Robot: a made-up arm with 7 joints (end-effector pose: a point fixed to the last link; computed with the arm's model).
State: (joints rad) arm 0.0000 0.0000 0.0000 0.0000 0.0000 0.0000 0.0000
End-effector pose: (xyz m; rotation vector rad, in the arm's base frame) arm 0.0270 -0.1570 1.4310 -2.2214 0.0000 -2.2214
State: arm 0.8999 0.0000 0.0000 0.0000 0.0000 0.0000 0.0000
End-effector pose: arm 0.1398 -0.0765 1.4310 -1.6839 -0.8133 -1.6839
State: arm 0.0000 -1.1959 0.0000 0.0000 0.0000 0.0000 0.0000
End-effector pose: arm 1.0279 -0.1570 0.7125 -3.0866 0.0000 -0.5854
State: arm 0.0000 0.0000 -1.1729 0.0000 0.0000 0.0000 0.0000
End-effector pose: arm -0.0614 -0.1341 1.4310 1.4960 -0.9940 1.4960
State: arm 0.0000 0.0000 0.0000 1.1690 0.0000 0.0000 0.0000
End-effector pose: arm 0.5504 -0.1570 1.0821 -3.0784 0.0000 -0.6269
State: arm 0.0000 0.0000 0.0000 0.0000 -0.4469 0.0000 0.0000
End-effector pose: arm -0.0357 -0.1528 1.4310 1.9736 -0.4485 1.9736
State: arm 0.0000 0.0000 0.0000 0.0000 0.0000 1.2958 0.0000
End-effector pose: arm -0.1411 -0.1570 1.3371 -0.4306 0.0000 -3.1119
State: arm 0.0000 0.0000 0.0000 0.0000 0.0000 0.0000 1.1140
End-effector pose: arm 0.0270 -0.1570 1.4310 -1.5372 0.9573 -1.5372
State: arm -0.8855 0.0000 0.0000 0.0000 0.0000 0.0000 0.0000
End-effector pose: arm -0.1045 -0.1203 1.4310 1.6935 -0.8030 1.6935
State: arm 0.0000 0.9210 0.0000 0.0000 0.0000 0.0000 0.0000
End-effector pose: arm -0.8547 -0.1570 1.0204 -1.0028 0.0000 -2.9772
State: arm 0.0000 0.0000 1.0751 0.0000 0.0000 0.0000 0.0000
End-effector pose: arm 0.0815 -0.0924 1.4310 -1.5642 -0.9324 -1.5642
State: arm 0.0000 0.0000 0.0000 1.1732 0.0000 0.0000 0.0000
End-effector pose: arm 0.5513 -0.1570 1.0799 -3.0797 0.0000 -0.6204
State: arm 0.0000 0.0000 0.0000 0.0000 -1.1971 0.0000 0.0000
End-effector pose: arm -0.1173 -0.0886 1.4310 1.4789 -1.0086 1.4789
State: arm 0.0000 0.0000 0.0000 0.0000 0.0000 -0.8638 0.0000
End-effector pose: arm 0.1394 -0.1570 1.3589 -2.9473 0.0000 -1.0876
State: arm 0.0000 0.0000 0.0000 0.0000 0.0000 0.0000 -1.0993
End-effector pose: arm 0.0270 -0.1570 1.4310 1.5474 0.9480 1.5474
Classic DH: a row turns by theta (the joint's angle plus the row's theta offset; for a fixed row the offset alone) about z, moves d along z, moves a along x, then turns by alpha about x. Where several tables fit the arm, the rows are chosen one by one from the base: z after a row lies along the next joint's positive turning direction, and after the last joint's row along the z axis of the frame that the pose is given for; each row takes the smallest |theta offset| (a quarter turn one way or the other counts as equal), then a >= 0, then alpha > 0; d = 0 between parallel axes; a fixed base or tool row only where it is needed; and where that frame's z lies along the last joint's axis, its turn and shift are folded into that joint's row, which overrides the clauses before.
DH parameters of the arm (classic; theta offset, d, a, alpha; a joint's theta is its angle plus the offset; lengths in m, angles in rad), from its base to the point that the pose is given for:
joint 1: 0 0.337 0 1.5708
joint 2: 0 0.079 0 -1.5708
joint 3: 0 0.524 0.025 -1.5708
joint 4: 0 0.062 -0.02 1.5708
joint 5: 0 0.412 0 1.5708
joint 6: 1.5708 0.14 0.158 1.5708
joint 7: 0 0.022 0 0

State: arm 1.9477 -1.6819 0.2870 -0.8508 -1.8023 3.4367 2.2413
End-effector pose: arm -0.1370 0.5886 0.5538 0.3704 -1.6183 0.2859
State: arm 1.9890 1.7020 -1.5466 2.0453 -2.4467 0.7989 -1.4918
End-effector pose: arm 0.6788 -0.0684 0.5392 0.4685 2.0426 0.6719
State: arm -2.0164 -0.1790 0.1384 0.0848 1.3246 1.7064 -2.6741
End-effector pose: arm -0.3037 -0.2047 1.2234 0.1803 -0.2098 -0.1019
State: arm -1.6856 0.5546 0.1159 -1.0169 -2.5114 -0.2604 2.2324
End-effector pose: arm 0.0917 0.8191 0.6361 2.4728 -0.7418 -0.7741
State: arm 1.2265 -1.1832 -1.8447 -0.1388 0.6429 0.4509 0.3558
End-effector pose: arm 0.3588 0.9117 0.8111 1.8411 1.1220 1.8734
